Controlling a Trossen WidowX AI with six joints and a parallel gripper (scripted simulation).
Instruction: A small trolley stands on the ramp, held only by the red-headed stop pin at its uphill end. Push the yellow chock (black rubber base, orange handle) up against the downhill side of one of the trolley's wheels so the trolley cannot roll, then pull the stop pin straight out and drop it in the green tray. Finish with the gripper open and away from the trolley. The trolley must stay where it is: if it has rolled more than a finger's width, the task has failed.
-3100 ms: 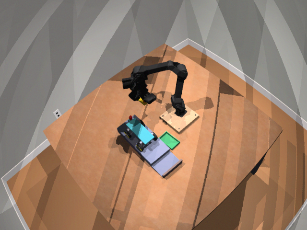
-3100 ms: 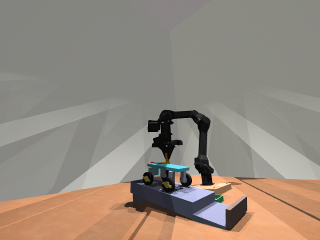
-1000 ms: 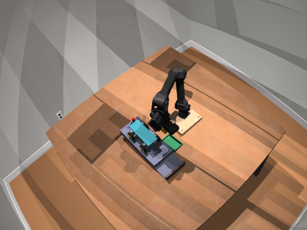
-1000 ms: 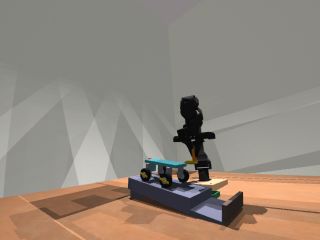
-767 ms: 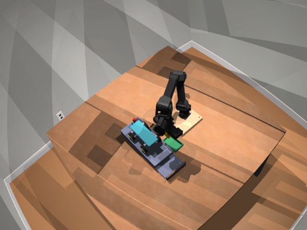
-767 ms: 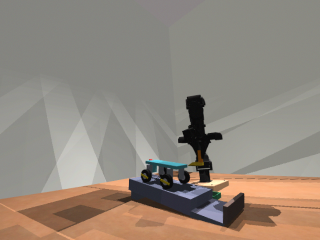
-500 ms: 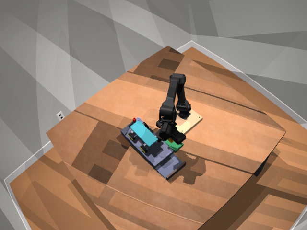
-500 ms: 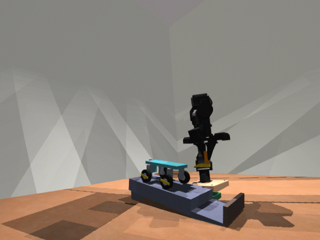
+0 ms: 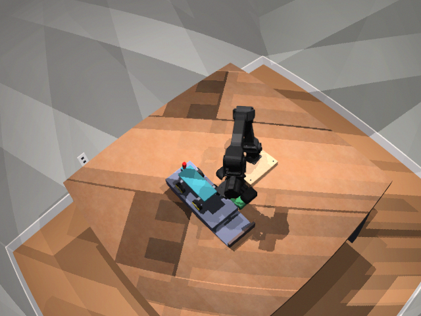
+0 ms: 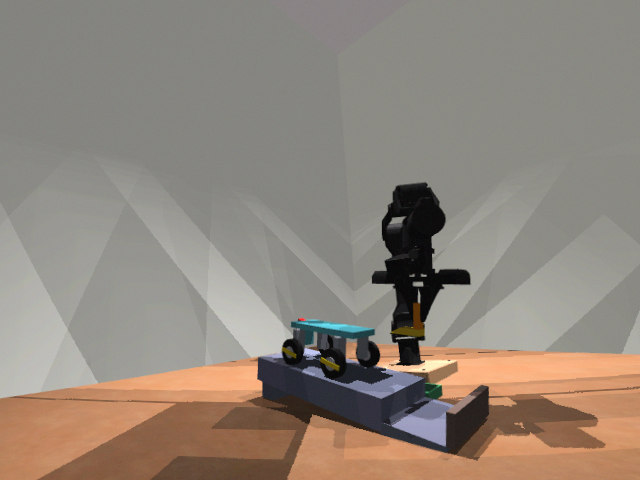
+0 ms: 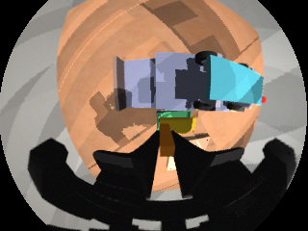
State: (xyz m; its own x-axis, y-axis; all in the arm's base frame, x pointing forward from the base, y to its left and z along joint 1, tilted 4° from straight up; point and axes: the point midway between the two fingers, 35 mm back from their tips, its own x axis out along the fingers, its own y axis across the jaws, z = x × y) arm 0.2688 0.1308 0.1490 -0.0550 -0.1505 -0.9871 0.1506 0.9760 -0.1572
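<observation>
My gripper tip is now 50 mm short of the trolley, 180 mm to the left of it and 50 mm above it. From my gripper tip the other things lie so: dark stop wall (100 mm ahead, 100 mm to the left, 130 mm below); then yellow chock (20 mm to the right, 10 mm below); then green tray (50 mm behind, 50 mm to the right, 160 mm below).
</observation>
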